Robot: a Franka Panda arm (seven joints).
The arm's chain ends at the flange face. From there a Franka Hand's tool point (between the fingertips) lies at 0.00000 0.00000 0.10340 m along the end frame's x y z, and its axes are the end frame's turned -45 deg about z.
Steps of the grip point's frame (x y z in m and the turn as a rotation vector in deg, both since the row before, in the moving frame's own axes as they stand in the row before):
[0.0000 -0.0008 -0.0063 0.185 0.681 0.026]
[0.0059 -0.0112 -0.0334 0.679 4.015 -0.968]
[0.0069 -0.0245 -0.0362 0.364 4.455 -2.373]
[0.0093 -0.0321 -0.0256 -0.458 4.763 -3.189]
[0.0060 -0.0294 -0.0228 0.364 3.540 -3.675]
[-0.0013 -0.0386 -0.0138 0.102 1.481 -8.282]
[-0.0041 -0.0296 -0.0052 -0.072 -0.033 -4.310]
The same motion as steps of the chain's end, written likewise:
[-0.0012 0.0005 -0.0063 0.612 0.351 0.026]
[-0.0080 -0.0061 -0.0331 3.319 2.359 -0.968]
[-0.0175 -0.0160 -0.0359 3.408 2.893 -2.373]
[-0.0226 -0.0236 -0.0252 3.044 3.692 -3.189]
[-0.0204 -0.0199 -0.0226 2.761 2.246 -3.675]
[-0.0298 -0.0242 -0.0138 1.119 0.975 -8.282]
[-0.0239 -0.0182 -0.0052 -0.074 0.028 -4.310]

